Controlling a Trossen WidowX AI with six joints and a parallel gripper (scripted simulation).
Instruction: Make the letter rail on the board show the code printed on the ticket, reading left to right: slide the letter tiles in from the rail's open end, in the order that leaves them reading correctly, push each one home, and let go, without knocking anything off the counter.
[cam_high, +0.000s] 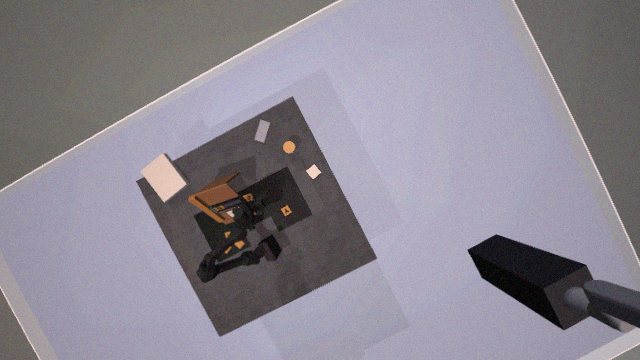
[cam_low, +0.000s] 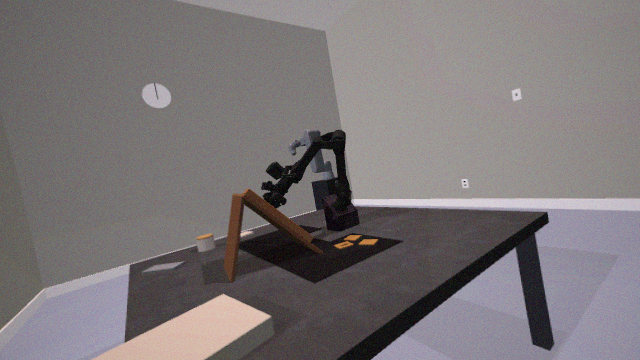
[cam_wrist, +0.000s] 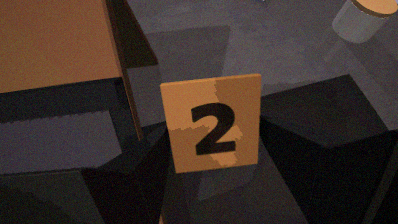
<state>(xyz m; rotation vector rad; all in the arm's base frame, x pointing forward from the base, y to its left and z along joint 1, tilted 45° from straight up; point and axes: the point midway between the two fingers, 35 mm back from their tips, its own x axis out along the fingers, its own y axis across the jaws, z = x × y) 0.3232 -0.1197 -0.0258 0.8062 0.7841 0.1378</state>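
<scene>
The white ticket is 3 cm behind my gripper tip, 17 cm to the left of it and 8 cm below it. Round my gripper tip: letter tile: right at my gripper tip; then black mat: 14 cm behind, 10 cm to the left, 15 cm below; then small white square: 5 cm behind, 43 cm to the right, 15 cm below.
</scene>
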